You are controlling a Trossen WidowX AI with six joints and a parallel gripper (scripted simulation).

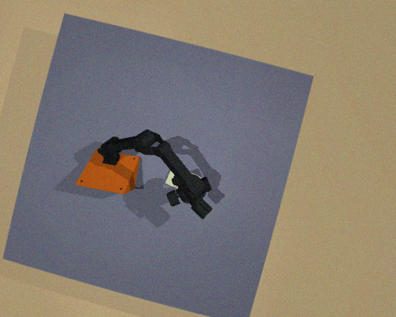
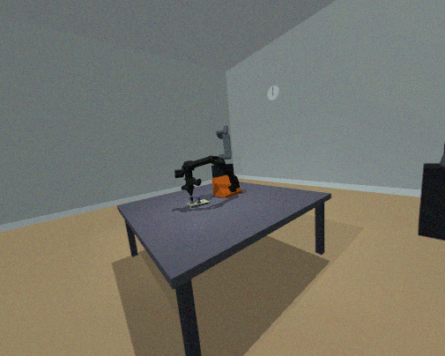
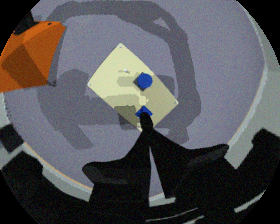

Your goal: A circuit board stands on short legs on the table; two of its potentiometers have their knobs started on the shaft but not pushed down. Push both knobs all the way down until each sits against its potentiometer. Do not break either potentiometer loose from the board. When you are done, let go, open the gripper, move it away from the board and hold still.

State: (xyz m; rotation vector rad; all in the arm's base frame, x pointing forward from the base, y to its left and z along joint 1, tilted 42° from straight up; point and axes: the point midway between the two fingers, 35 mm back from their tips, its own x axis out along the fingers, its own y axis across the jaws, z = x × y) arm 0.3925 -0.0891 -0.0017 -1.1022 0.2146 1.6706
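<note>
Now: the black knob 2 cm below my gripper tip. Round my gripper tip: blue knob (3 cm behind, 5 cm to the left, 3 cm below).
</note>
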